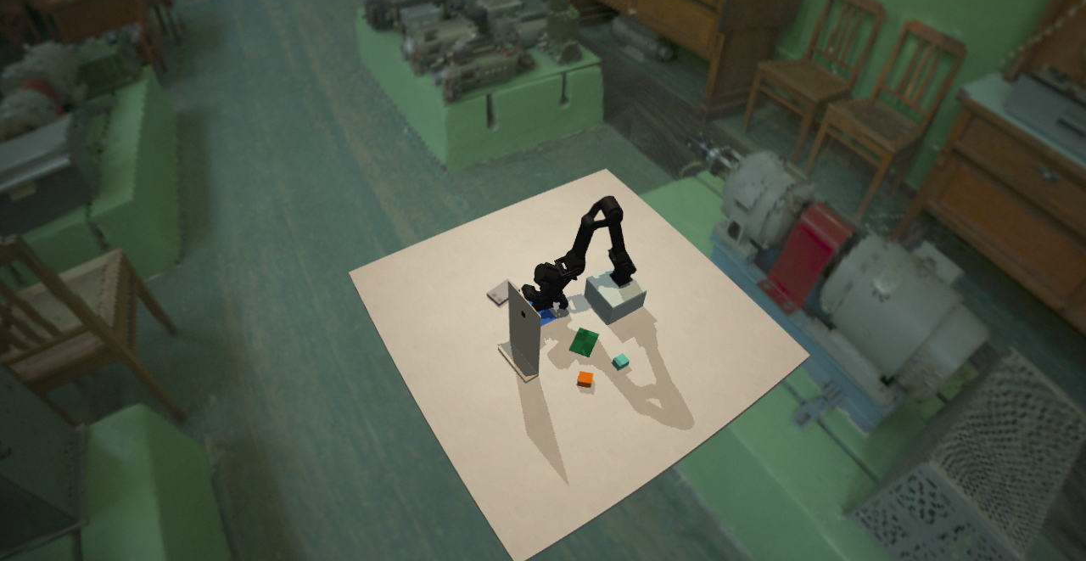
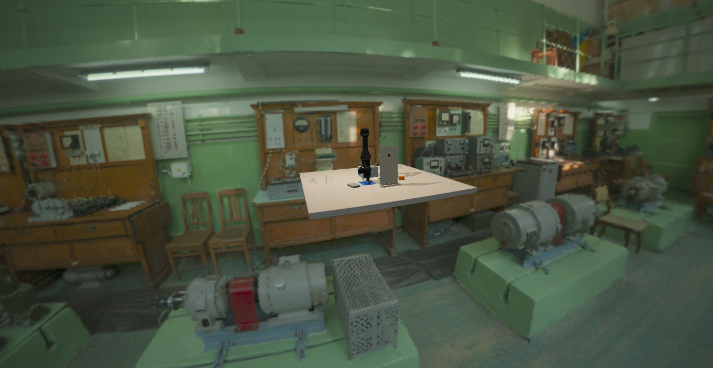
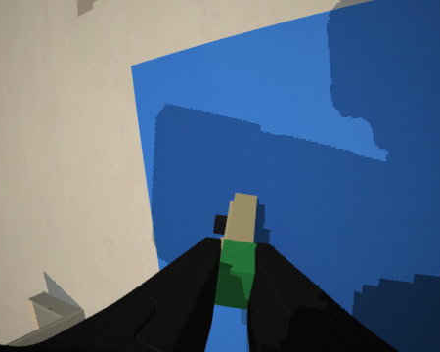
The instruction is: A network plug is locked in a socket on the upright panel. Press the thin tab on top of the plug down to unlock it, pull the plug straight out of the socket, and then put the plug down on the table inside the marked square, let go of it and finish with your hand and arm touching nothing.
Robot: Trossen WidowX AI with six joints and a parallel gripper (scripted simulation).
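The plug is right at my gripper tip. Also, from my gripper tip: flat grey block 40 mm ahead, 140 mm to the right, 10 mm below; then blue square 10 mm behind, 20 mm below; then green square 100 mm behind, 200 mm to the left, 20 mm below.
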